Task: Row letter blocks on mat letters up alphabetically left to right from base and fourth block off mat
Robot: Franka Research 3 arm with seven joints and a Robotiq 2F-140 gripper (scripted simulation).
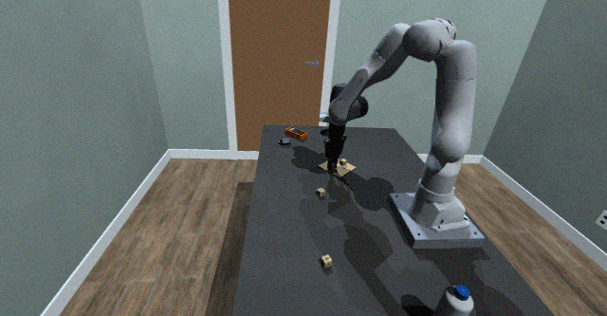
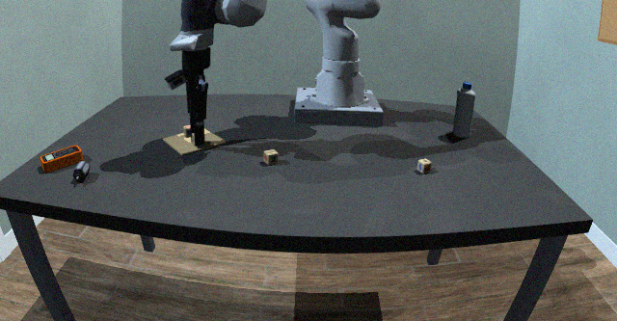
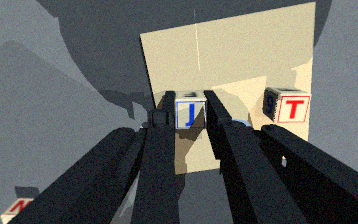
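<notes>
My gripper is now 4 cm above the tan mat, 3 cm past it and 2 cm to the left of it. From my hand the other things lie so: block (7 cm behind, 5 cm to the right, 3 cm below); then orange device (39 cm to the right, 16 cm ahead, 3 cm below).
</notes>
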